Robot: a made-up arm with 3 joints.
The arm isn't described. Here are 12 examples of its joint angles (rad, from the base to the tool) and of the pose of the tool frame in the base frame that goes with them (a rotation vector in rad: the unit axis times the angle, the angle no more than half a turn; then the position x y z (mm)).
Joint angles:
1: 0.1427 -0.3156 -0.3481
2: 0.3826 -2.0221 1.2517
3: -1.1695 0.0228 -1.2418
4: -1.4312 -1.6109 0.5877
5: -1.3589 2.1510 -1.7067
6: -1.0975 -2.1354 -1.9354
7: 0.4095 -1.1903 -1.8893
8: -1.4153 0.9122 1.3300
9: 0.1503 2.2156 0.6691
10: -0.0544 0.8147 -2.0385
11: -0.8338 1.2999 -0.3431
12: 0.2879 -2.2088 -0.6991
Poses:
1: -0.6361 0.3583 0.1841 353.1 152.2 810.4
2: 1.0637 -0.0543 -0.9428 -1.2 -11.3 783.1
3: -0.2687 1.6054 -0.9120 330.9 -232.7 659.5
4: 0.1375 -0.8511 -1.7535 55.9 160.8 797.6
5: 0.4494 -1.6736 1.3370 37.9 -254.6 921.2
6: 0.5747 0.3330 0.8575 514.4 -49.4 880.2
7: -0.1333 1.3670 1.7579 372.2 433.1 630.2
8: -2.4370 -0.1962 -0.4740 76.0 243.1 560.9
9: -2.8905 -0.9760 0.6536 87.3 42.6 570.5
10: -1.0803 2.2714 -0.5153 457.9 -186.7 479.8
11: -2.1552 1.2511 -0.8566 355.9 -11.2 629.5
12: 1.2075 0.4510 0.9734 460.2 53.3 744.7
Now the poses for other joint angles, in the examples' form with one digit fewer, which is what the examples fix.
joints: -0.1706 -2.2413 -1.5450
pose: 0.894 0.384 1.429 526 125 845
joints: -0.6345 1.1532 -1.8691
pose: -0.832 2.469 -1.262 276 -340 633
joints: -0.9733 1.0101 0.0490
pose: -2.052 0.844 -0.818 317 83 653
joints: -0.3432 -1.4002 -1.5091
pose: 0.348 0.929 0.841 548 115 709
